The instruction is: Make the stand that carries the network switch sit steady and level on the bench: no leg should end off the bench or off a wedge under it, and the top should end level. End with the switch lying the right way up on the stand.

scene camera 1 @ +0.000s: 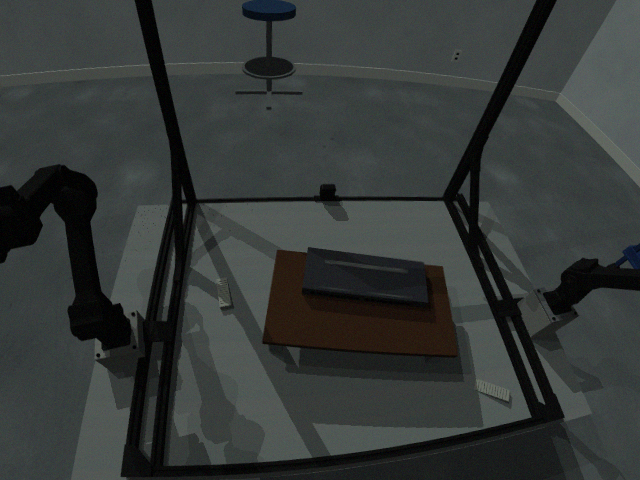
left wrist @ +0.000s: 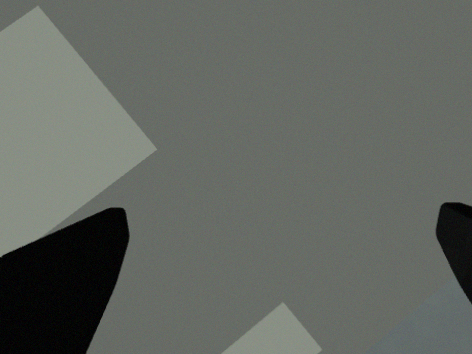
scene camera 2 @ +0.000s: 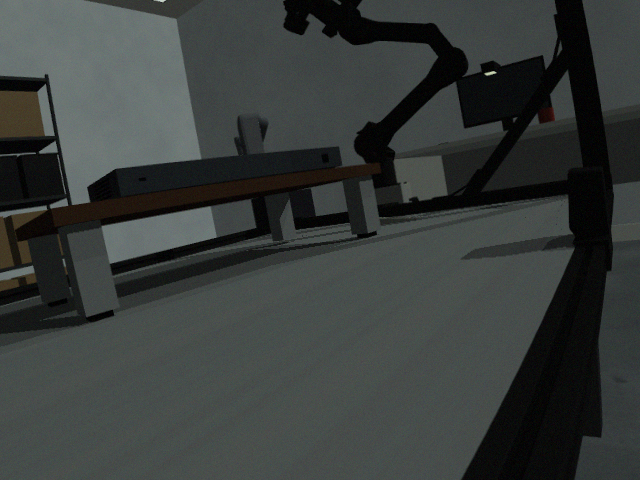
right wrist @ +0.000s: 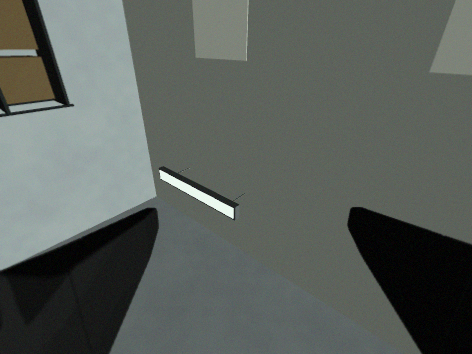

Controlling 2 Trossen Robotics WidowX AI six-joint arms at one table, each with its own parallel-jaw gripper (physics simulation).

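Frame: origin at the left arm's base, x ahead, y right, z down, level; millimetres.
Where they show: left gripper, fingertip midpoint: (left wrist: 278, 220); right gripper, fingertip midpoint: (right wrist: 254, 216); left arm's base, link origin: (scene camera 1: 556, 302); right arm's base, link origin: (scene camera 1: 116, 334) (scene camera 2: 385, 187).
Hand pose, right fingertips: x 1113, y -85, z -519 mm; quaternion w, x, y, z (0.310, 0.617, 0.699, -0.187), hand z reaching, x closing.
Each offset is from my right fingertips to the top centre of the thing. Level surfaces: height alone.
The stand has a brown top (scene camera 1: 361, 324) (scene camera 2: 223, 190) and grey legs @[dx -432, dy +309, dz +544 mm] (scene camera 2: 362, 205). It stands in the middle of the bench @[dz +629 mm] (scene camera 1: 375, 410). The dark network switch @[dx -609, dy +228, dz +501 mm] (scene camera 1: 366, 276) (scene camera 2: 213, 171) lies flat on the back half of the top. Two white ridged wedges lie loose on the bench, one @[dx -269, dy +288, dz +617 mm] (scene camera 1: 224, 292) left of the stand and one @[dx -887, dy -67, dz +617 mm] (scene camera 1: 493, 390) at the front right. My right gripper (scene camera 2: 310, 16) (right wrist: 252, 263) is open and empty, raised high and facing the ceiling. One finger (left wrist: 90, 274) of my left gripper shows against the ceiling, open and empty.
A black frame (scene camera 1: 175, 157) surrounds the bench. A small black camera (scene camera 1: 328, 191) sits on its back rail. A blue stool (scene camera 1: 269, 10) stands far behind.
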